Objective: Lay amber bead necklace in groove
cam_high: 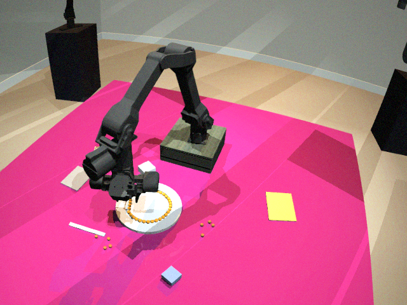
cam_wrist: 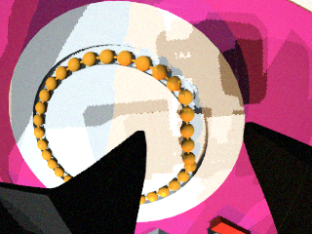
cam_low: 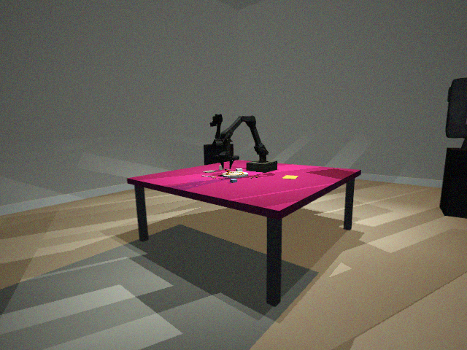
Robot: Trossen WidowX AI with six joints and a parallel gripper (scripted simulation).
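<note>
The round bead board is 50 mm to the left of my gripper tip, 40 mm below it and 40 mm behind it. The rest, counted from my gripper tip: white block: 190 mm behind, 40 mm below; then red-handled tool: 170 mm behind, 100 mm to the right, 40 mm below; then white strip: 100 mm to the right, 100 mm ahead, 50 mm below.
</note>
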